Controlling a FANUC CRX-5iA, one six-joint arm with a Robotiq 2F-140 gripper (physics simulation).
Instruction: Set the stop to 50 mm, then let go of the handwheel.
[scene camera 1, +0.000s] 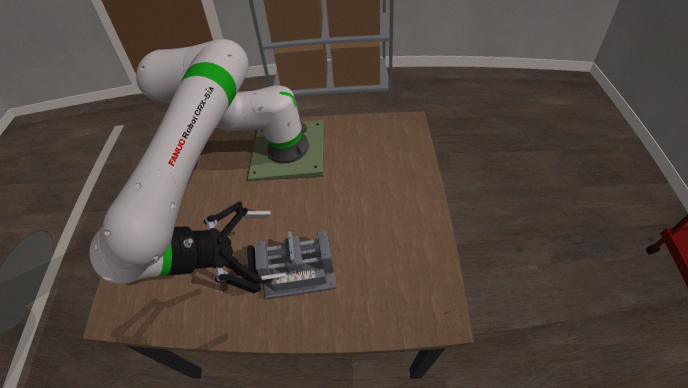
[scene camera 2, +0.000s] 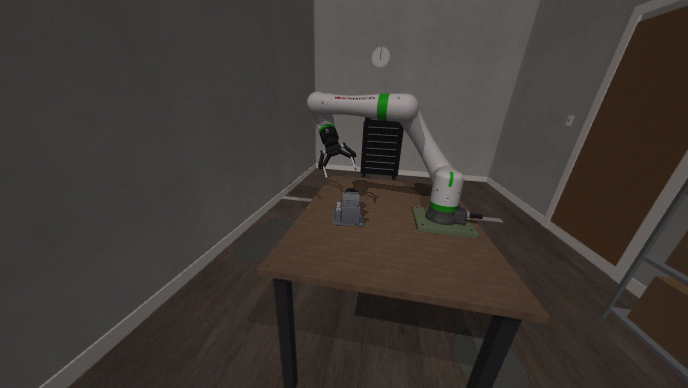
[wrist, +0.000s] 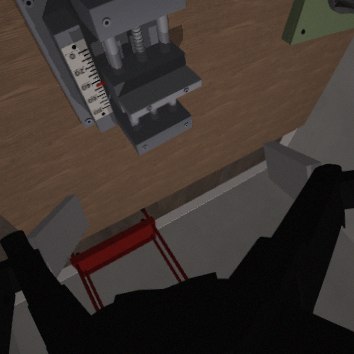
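Pixels of known places: gripper, fingertip midpoint: (scene camera 1: 274, 244) (scene camera 2: 341, 173) (wrist: 171, 185); arm's base at its link origin: (scene camera 1: 288, 148) (scene camera 2: 440, 218).
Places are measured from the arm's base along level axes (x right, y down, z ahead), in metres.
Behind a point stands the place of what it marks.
The grey stop fixture (scene camera 1: 327, 287) {x -0.178, y 0.010, z 0.520 m} (scene camera 2: 352, 216) {x -0.182, y -0.033, z 0.423 m} (wrist: 165, 131) {x -0.164, y -0.080, z 0.435 m} stands on the table. Its sliding stop block (scene camera 1: 294, 251) {x -0.097, y -0.091, z 0.465 m} (wrist: 160, 90) {x -0.084, y -0.093, z 0.455 m} sits between the two end blocks on its rods. The red pointer (wrist: 101, 84) {x -0.099, y -0.037, z 0.498 m} lies just past the 40 mark, between 40 and 60, on the white scale (scene camera 1: 300, 277) {x -0.110, y -0.035, z 0.513 m} (wrist: 82, 80) {x -0.089, y -0.035, z 0.518 m}; I cannot read it exactly. The black handwheel (scene camera 1: 251, 261) {x 0.015, y -0.088, z 0.498 m} (scene camera 2: 351, 190) {x 0.020, y -0.084, z 0.474 m} is on the fixture's left end in scene camera 1 and does not show in the wrist view. My gripper (scene camera 1: 276, 245) {x -0.075, y -0.203, z 0.510 m} (scene camera 2: 341, 171) {x -0.075, y -0.203, z 0.510 m} (wrist: 171, 185) {x -0.075, y -0.203, z 0.510 m} is wide open and empty, above the fixture and apart from the handwheel.
The green base plate (scene camera 1: 312, 169) {x -0.099, y -0.005, z 0.107 m} (scene camera 2: 447, 230) {x -0.126, y -0.003, z -0.011 m} (wrist: 320, 22) {x -0.096, y -0.005, z 0.045 m} carries the arm on the same table (scene camera 1: 390, 200) {x -0.355, y 0.020, z 0.216 m} (scene camera 2: 400, 260) {x -0.377, y 0.020, z 0.193 m} (wrist: 215, 145) {x -0.405, y 0.020, z 0.208 m}. A red cart (scene camera 1: 680, 250) (wrist: 117, 246) and a shelf rack (scene camera 1: 391, 60) stand off the table. A black cabinet (scene camera 2: 382, 150) stands by the wall.
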